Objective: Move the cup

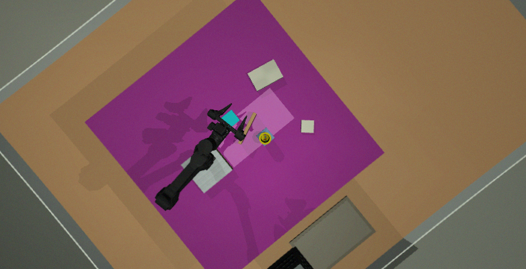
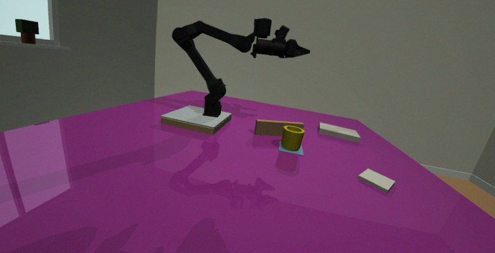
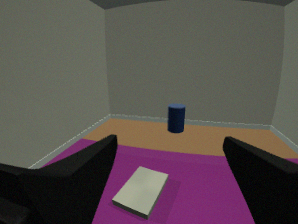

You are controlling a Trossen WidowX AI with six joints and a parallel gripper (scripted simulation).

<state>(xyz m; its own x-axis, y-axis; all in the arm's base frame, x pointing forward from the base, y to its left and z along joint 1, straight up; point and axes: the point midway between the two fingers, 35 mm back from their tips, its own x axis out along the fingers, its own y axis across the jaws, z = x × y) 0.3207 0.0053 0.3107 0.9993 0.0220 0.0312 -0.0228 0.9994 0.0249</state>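
Right now my gripper tip is 5 cm past the yellow cup, 18 cm to the left of it and 31 cm above it. Round my gripper tip: light-blue pad (4 cm behind, 18 cm to the right, 35 cm below); then cyan pad (9 cm behind, 5 cm to the left, 35 cm below); then wooden plank (6 cm behind, 7 cm to the right, 32 cm below).
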